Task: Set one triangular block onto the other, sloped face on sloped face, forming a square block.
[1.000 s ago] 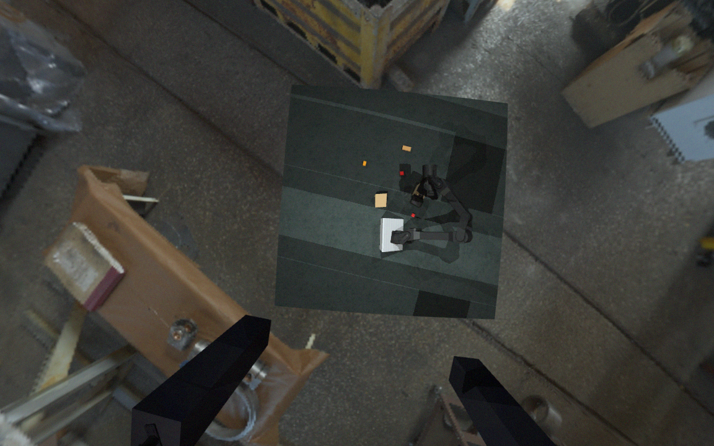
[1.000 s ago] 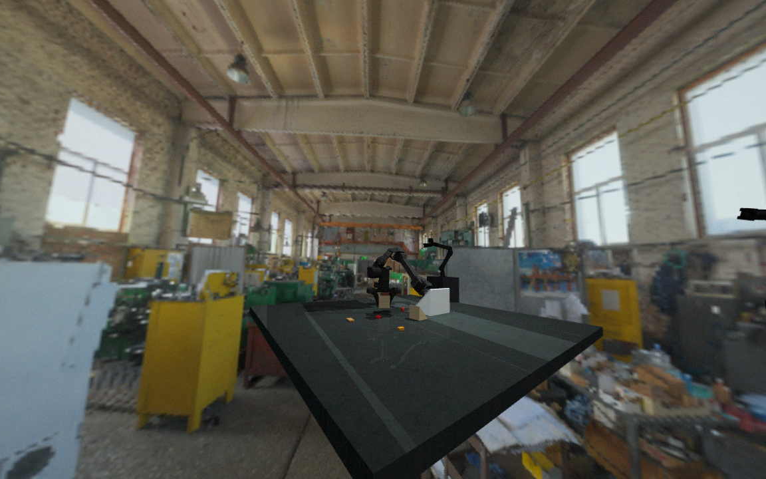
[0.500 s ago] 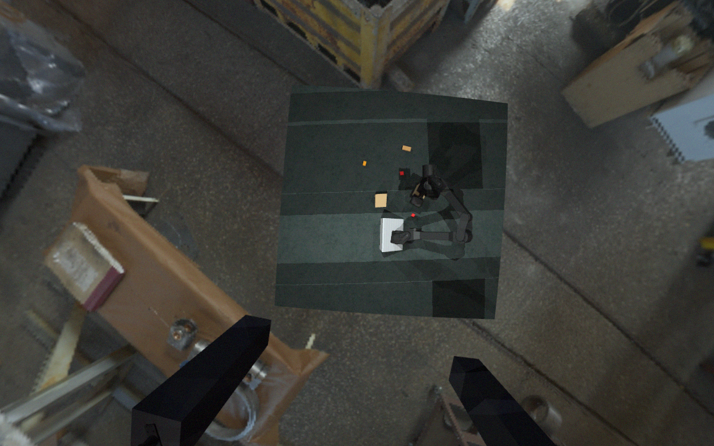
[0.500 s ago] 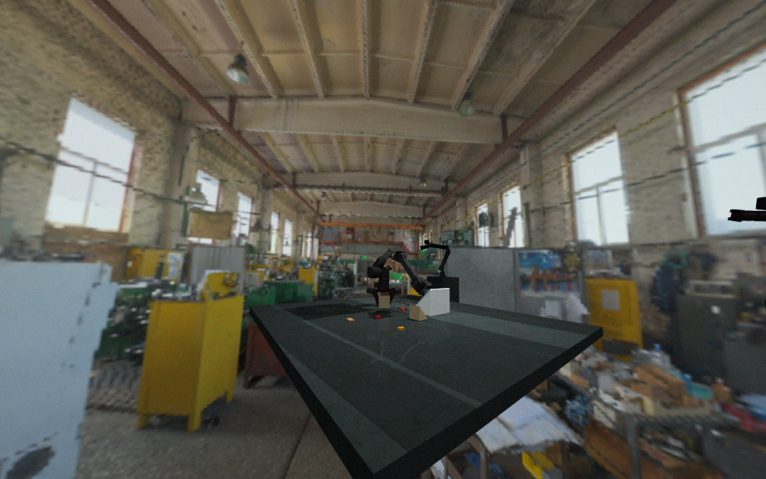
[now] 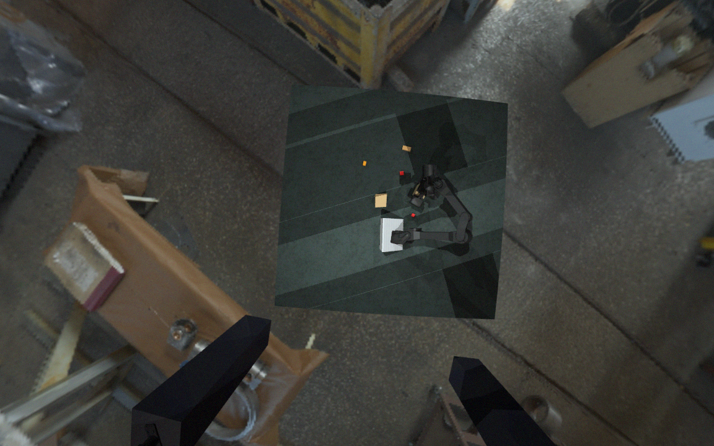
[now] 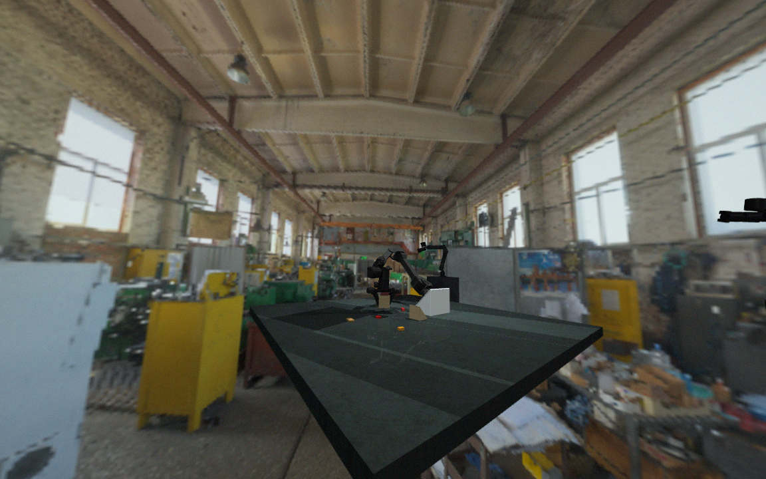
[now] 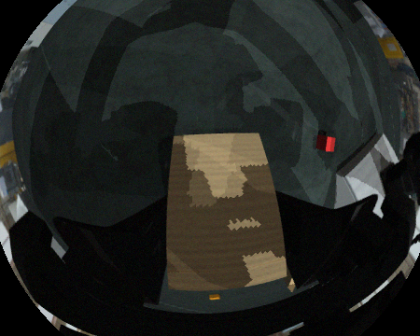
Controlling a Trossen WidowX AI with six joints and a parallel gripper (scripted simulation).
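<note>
My gripper tip is 10 mm to the right of the tan triangular block and 10 mm below it.
</note>
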